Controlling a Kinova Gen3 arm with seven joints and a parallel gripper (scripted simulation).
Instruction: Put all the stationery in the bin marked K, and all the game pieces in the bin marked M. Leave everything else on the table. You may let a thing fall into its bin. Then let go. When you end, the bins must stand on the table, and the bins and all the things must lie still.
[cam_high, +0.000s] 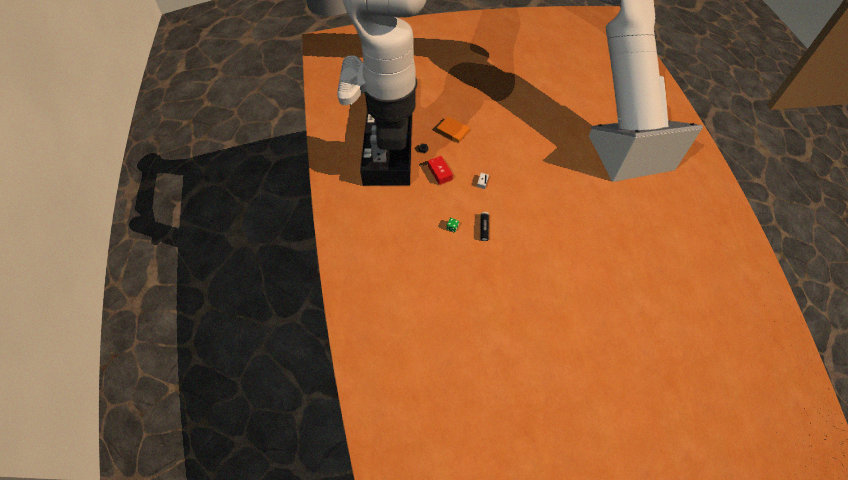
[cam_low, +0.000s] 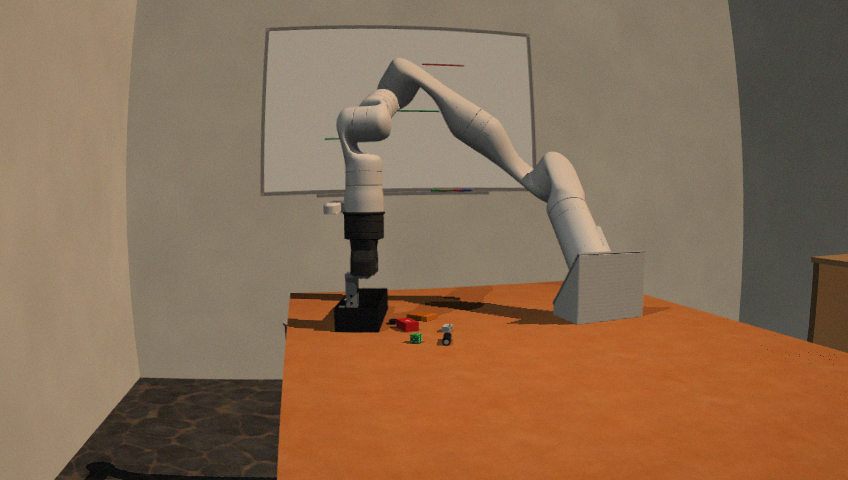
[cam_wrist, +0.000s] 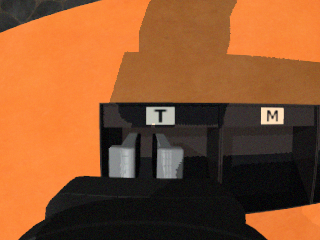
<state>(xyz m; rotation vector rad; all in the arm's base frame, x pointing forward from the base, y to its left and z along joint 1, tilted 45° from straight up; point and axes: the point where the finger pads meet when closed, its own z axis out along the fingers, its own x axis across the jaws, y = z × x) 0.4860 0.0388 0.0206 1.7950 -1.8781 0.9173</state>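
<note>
The grey-and-white piece is 180 mm behind my hand, 50 mm below it and 40 mm to the left of it. From my hand the other things lie so: black nut (80 mm behind, 60 mm below, 40 mm to the right); black row (90 mm to the right, 40 mm below, 20 mm behind); red 9V battery (100 mm behind, 50 mm below).
</note>
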